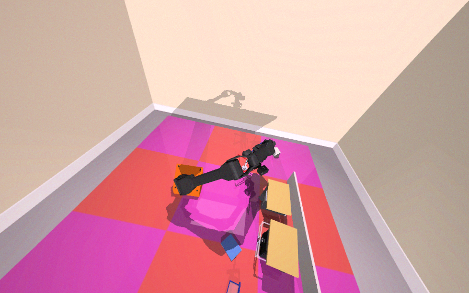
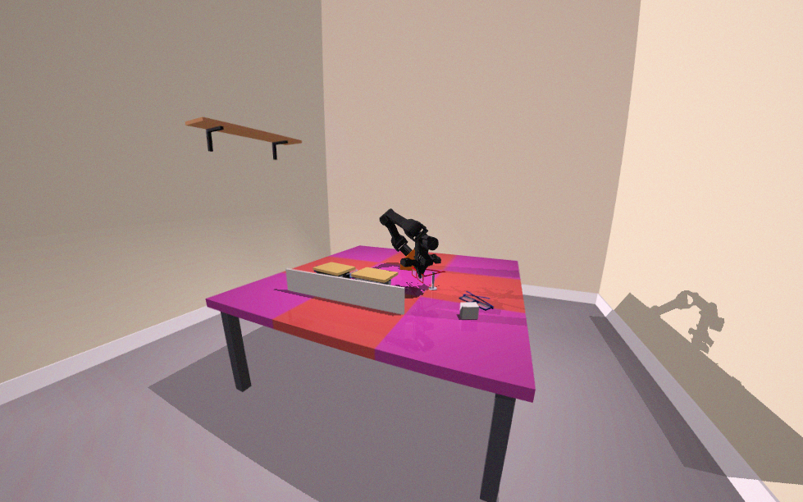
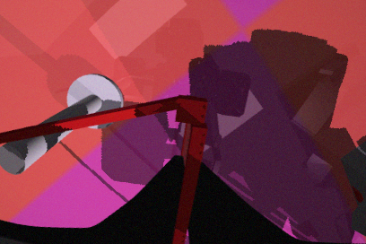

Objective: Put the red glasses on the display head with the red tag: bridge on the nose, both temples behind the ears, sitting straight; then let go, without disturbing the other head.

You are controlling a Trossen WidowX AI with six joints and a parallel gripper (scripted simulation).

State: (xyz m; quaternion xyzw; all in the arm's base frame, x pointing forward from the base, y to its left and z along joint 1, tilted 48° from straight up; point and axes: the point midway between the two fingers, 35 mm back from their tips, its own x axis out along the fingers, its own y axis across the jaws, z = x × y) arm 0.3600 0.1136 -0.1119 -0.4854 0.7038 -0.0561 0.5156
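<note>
Now: the stand 3 cm behind my gripper tip, 5 cm to the left of it and 4 cm below it. Round my gripper tip: white wall 24 cm ahead, 30 cm to the right, 1 cm below; blue card 9 cm behind, 41 cm to the right, 6 cm below; white block 21 cm ahead, 24 cm to the left, 3 cm below.
</note>
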